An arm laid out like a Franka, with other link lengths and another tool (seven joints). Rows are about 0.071 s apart.
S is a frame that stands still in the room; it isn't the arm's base.
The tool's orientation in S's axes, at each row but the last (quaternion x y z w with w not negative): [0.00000 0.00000 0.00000 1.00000]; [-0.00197 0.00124 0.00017 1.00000]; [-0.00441 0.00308 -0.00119 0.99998]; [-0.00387 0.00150 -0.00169 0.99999]
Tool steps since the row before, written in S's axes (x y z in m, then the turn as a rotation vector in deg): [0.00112 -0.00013 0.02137 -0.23 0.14 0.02]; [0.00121 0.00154 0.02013 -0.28 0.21 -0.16]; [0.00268 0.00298 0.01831 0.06 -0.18 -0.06]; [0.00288 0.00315 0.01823 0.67 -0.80 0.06]
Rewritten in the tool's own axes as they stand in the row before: [0.00112 -0.00013 0.02137 -0.23 0.14 0.02]; [0.00116 0.00146 0.02014 -0.28 0.21 -0.16]; [0.00256 0.00282 0.01835 0.06 -0.18 -0.06]; [0.00281 0.00302 0.01826 0.67 -0.80 0.06]
